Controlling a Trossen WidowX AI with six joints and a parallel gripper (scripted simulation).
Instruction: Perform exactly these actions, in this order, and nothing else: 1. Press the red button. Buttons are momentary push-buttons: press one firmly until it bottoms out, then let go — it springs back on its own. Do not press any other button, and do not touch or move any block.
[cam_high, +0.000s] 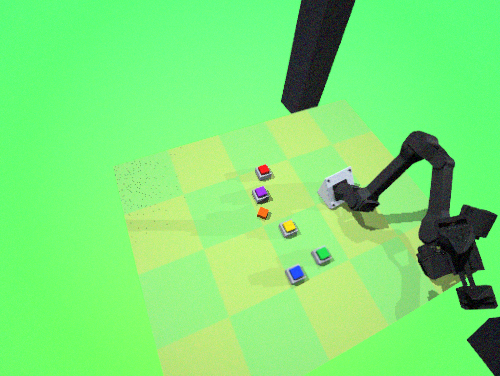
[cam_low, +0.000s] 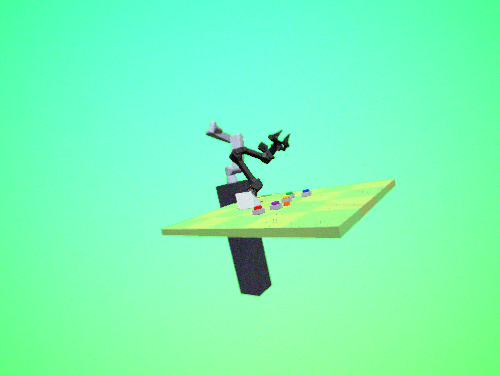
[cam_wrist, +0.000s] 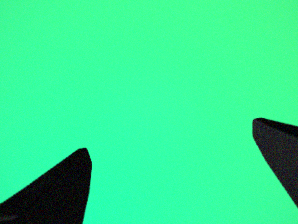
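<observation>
My gripper tip is 57 cm to the left of the red button, 40 cm above it and 3 cm short of it. From my gripper tip the other things lie so: yellow button 40 cm below, 33 cm to the right, 8 cm ahead; blue button 40 cm below, 19 cm to the right, 14 cm ahead; orange block 42 cm to the right, 42 cm below, 12 cm ahead.
</observation>
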